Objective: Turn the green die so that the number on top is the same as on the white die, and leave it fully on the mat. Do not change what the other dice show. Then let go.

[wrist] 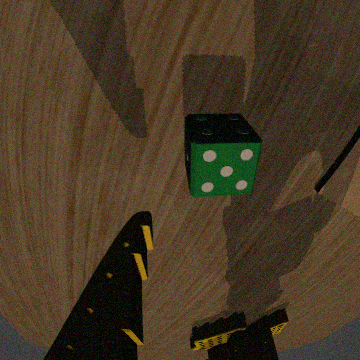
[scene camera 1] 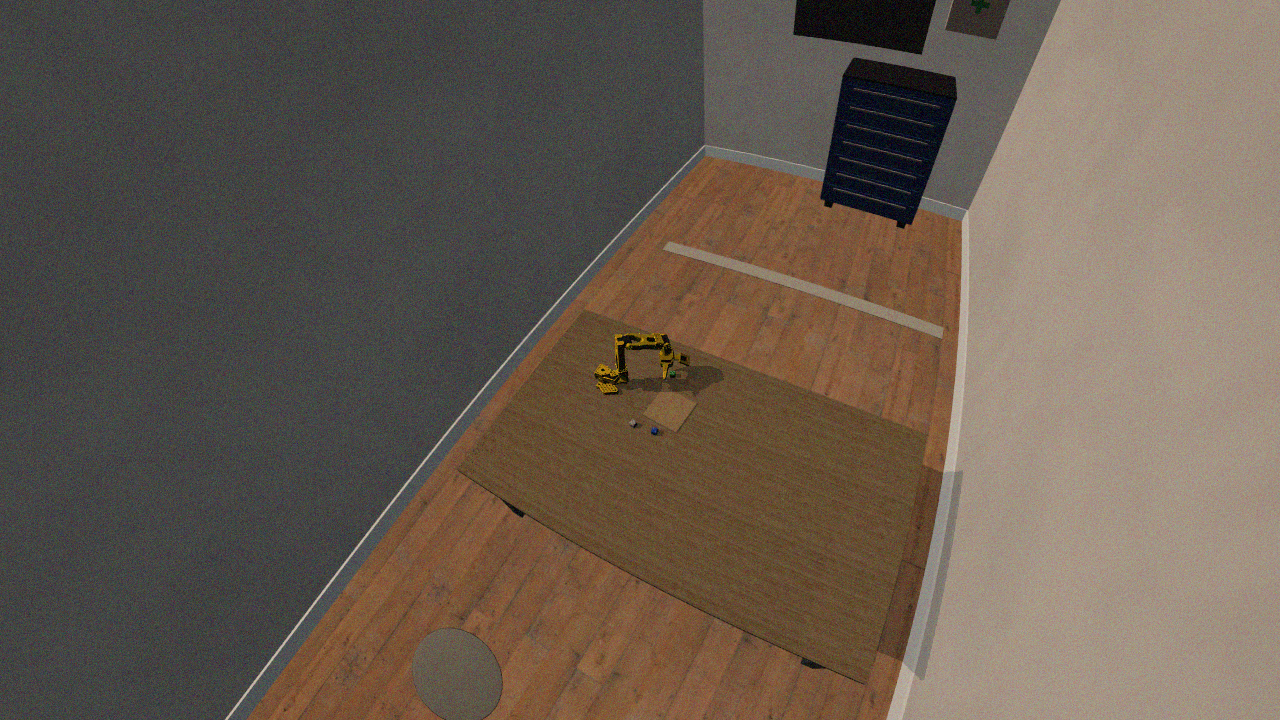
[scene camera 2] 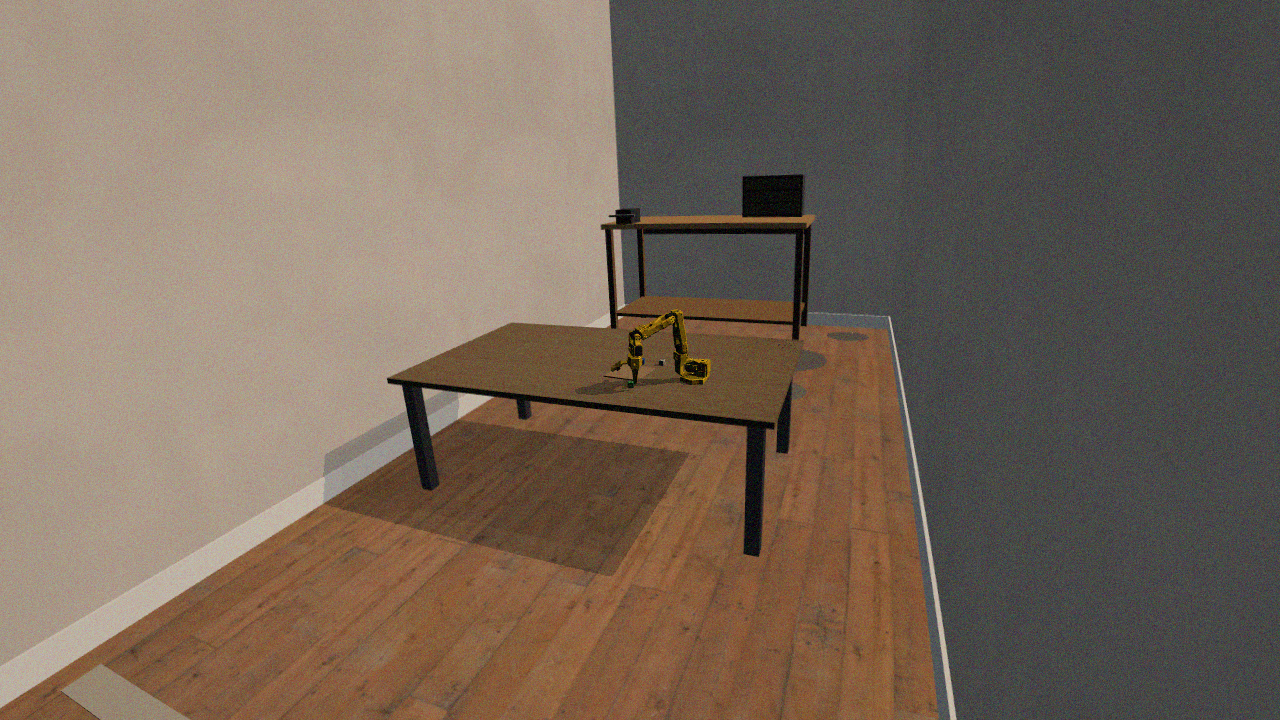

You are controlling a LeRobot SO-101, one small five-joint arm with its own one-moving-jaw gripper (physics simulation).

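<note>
Green die [wrist: 221, 150] seen. Tan mat [scene camera 1: 669, 409] seen.
</note>
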